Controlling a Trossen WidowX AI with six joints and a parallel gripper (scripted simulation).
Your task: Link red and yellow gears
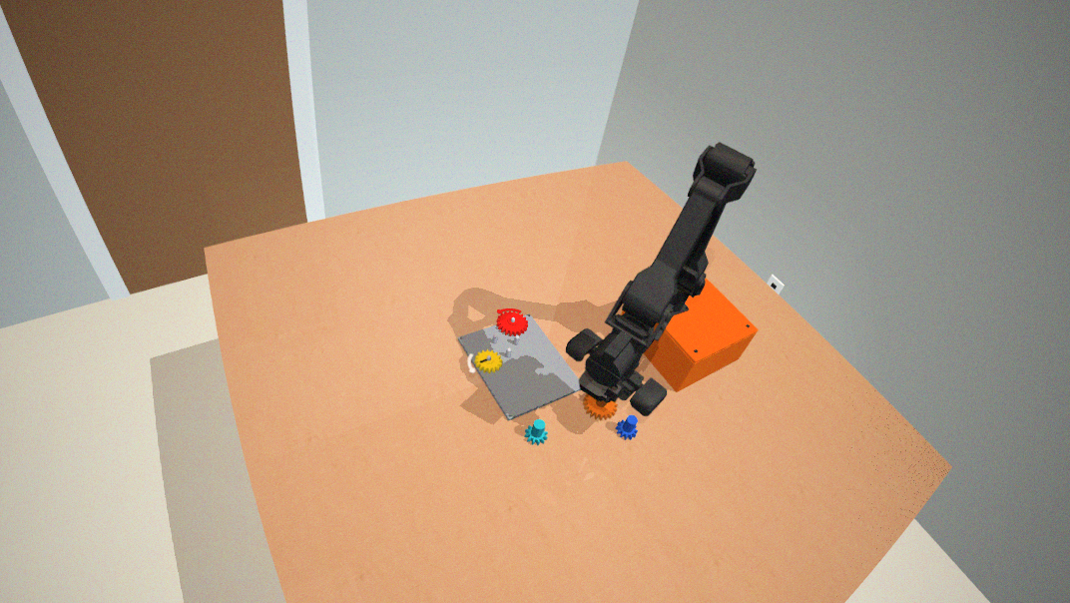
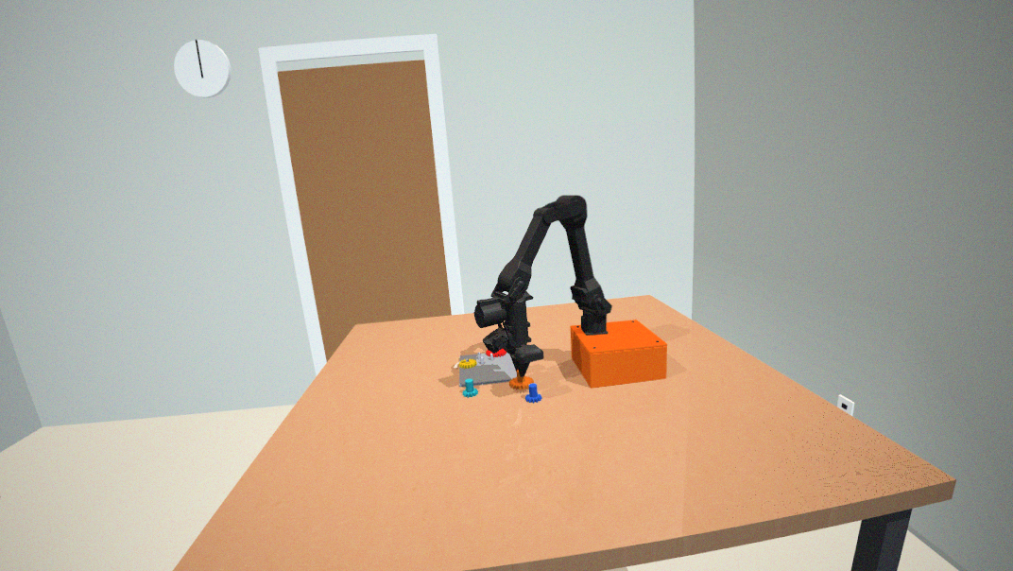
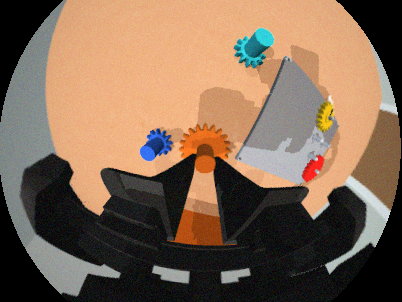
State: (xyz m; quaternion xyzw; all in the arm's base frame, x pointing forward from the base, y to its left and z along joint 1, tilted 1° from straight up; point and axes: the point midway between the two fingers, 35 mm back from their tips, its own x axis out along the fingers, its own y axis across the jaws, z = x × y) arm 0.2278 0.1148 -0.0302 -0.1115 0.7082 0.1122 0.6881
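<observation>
The yellow gear is 170 mm to the right of my gripper tip, 150 mm ahead of it and 30 mm below it. Round my gripper tip: blue gear: 60 mm to the left, 30 mm below, 30 mm behind; orange gear: 10 mm below; teal gear: 140 mm ahead, 30 mm below.
</observation>
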